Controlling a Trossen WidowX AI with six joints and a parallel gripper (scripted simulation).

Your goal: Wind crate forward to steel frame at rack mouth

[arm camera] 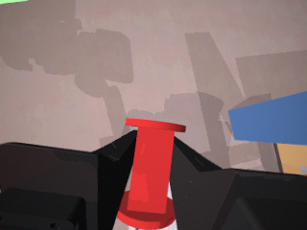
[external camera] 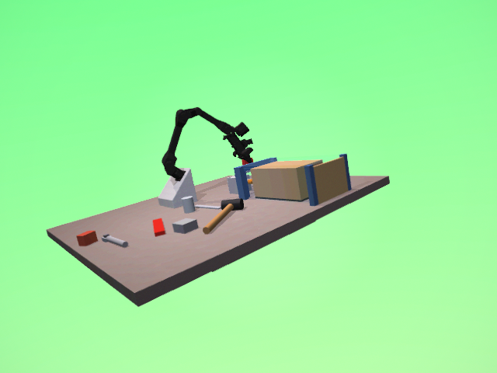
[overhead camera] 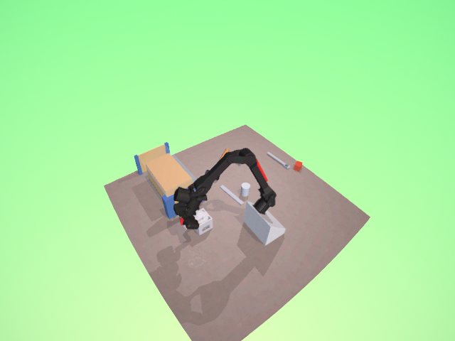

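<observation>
The winch handle is 5 cm to the right of my gripper tip and 3 cm below it. Also, from my gripper tip: flat steel bar 39 cm to the right, 13 cm below, 13 cm ahead; white winch 12 cm to the right, 10 cm below; red grip 2 cm to the right.
</observation>
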